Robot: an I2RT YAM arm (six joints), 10 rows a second.
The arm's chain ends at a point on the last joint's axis. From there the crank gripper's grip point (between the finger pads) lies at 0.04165 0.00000 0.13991 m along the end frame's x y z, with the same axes.
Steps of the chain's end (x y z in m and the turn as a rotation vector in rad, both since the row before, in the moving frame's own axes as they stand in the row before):
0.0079 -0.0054 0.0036 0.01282 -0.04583 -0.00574
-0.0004 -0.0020 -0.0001 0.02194 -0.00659 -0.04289
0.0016 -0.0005 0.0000 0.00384 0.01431 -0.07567
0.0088 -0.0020 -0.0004 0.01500 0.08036 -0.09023
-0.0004 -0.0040 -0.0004 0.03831 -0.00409 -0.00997
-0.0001 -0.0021 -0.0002 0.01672 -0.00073 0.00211
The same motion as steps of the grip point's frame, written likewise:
0.0014 -0.0074 0.0053 0.01282 -0.04583 -0.00574
-0.0014 -0.0068 0.0001 0.02194 -0.00659 -0.04289
0.0035 -0.0043 -0.0006 0.00384 0.01431 -0.07567
0.0196 -0.0083 -0.0042 0.01500 0.08036 -0.09023
-0.0010 -0.0098 -0.0003 0.03831 -0.00409 -0.00997
-0.0002 -0.0044 -0.0002 0.01672 -0.00073 0.00211

